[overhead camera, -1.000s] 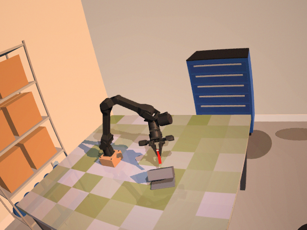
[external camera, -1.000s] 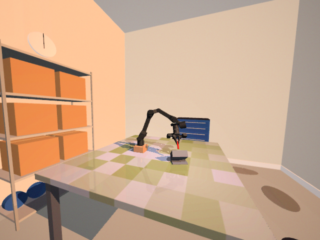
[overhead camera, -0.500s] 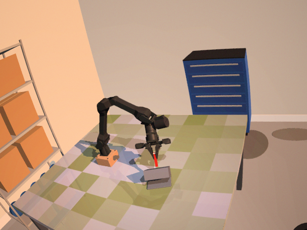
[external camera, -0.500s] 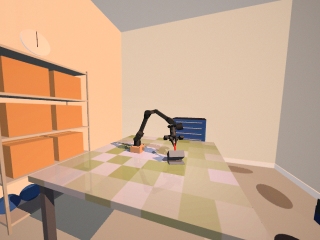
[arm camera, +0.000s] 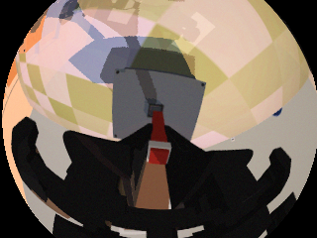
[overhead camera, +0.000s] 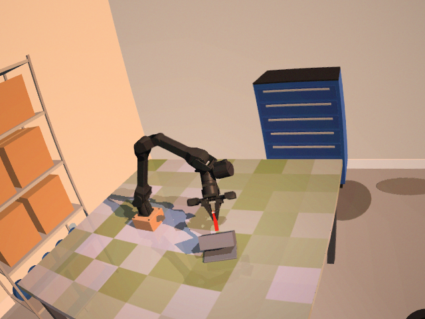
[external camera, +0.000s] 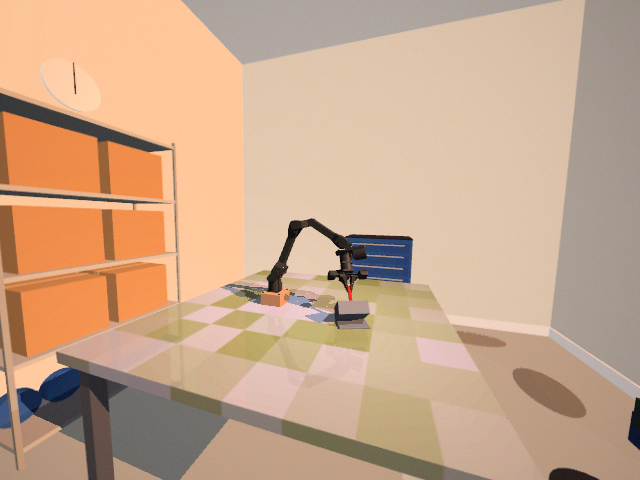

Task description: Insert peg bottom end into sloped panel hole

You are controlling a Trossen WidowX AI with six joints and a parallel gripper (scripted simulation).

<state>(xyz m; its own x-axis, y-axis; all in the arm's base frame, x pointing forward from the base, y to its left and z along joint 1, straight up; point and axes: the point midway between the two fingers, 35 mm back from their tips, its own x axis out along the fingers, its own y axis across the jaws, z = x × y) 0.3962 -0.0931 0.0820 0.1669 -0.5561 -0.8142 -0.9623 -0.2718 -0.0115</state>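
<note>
Right now my gripper tip is 10 mm to the right of the red peg and 10 mm below it. The rest, counted from my gripper tip: grey sloped panel: 10 mm ahead, 40 mm to the right, 60 mm below.
</note>
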